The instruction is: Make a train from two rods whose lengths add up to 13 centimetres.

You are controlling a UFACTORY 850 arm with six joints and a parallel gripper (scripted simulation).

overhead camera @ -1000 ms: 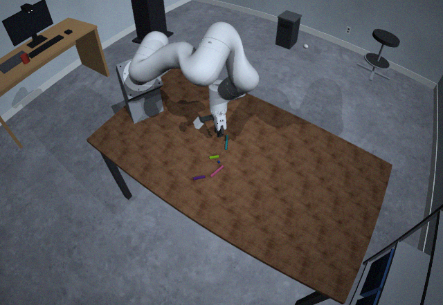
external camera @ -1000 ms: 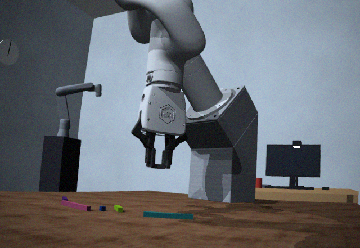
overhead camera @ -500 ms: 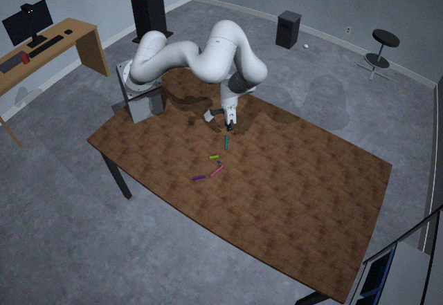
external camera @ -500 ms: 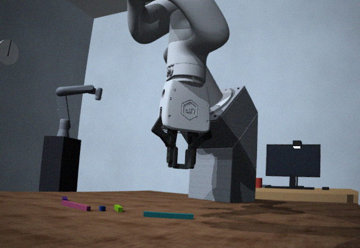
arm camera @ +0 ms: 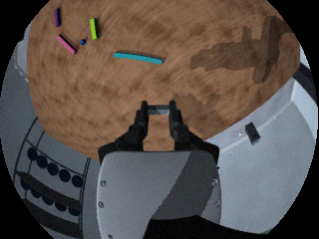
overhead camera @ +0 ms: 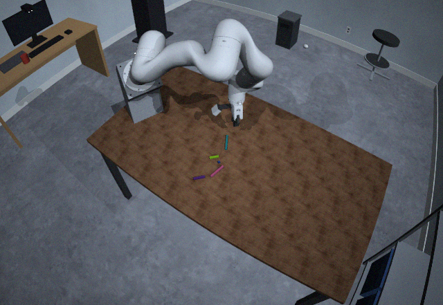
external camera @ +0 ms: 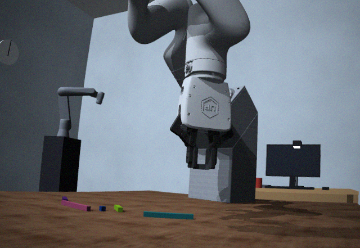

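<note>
The turquoise rod is 12 cm below my hand, 7 cm to the right of it and 1 cm behind it. Round my hand: grey rod 2 cm below; then blue rod 20 cm to the right, 12 cm below, 2 cm ahead; then lime rod 19 cm to the right, 12 cm below, 2 cm behind.
</note>
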